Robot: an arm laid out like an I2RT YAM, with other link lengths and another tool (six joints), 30 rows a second.
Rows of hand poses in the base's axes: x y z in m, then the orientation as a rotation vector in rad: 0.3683 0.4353 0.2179 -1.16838 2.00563 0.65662; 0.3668 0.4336 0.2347 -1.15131 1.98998 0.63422; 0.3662 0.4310 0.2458 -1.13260 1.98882 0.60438; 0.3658 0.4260 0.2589 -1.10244 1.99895 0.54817; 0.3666 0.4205 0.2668 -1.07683 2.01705 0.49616; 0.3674 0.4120 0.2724 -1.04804 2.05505 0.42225; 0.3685 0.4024 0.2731 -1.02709 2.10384 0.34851; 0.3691 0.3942 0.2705 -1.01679 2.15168 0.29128; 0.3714 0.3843 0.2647 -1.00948 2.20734 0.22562; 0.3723 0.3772 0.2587 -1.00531 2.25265 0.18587; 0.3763 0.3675 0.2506 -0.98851 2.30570 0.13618; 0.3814 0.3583 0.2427 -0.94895 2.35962 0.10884; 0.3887 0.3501 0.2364 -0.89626 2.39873 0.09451; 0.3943 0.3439 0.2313 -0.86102 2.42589 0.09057; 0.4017 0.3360 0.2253 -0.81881 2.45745 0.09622
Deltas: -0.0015 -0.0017 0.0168 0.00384 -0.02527 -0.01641; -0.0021 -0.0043 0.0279 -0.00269 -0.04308 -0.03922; -0.0025 -0.0093 0.0410 -0.02389 -0.06589 -0.08093; -0.0017 -0.0148 0.0489 -0.04947 -0.07905 -0.11938; -0.0009 -0.0233 0.0545 -0.09607 -0.08572 -0.17022; 0.0002 -0.0329 0.0552 -0.15204 -0.08095 -0.21618; 0.0008 -0.0411 0.0526 -0.20316 -0.06713 -0.24811; 0.0031 -0.0510 0.0468 -0.26430 -0.04863 -0.28048; 0.0040 -0.0581 0.0408 -0.30692 -0.02671 -0.30050; 0.0080 -0.0678 0.0327 -0.35408 -0.00191 -0.33243; 0.0131 -0.0770 0.0248 -0.38014 0.03207 -0.37289; 0.0204 -0.0852 0.0185 -0.38732 0.05863 -0.41684; 0.0260 -0.0914 0.0134 -0.38959 0.07989 -0.44425; 0.0334 -0.0993 0.0074 -0.38610 0.10883 -0.47356
